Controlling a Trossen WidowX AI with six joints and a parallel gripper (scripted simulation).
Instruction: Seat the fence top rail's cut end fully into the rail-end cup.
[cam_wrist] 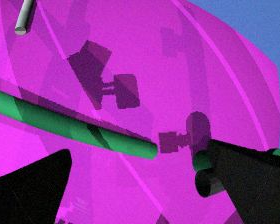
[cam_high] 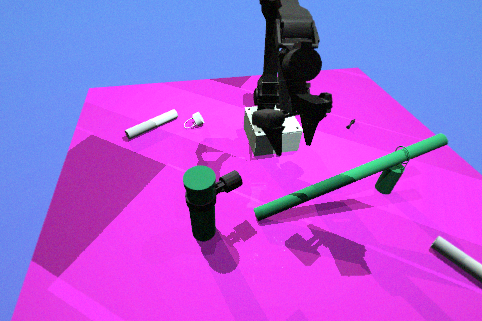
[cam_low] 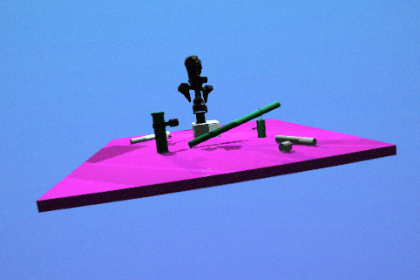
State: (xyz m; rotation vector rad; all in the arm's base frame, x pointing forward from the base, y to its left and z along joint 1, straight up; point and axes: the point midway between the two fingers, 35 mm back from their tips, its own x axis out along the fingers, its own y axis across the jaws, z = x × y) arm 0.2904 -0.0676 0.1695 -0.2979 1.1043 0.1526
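Now: gripper tip 2 cm past the dark rail-end cup, 15 cm to the left of it and 9 cm above it. The rest, counted from my gripper tip: small dark part (27 cm behind, 42 cm to the left, 22 cm below); then short green post (2 cm ahead, 33 cm to the left, 12 cm below); then small white fitting (44 cm behind, 16 cm to the right, 21 cm below).
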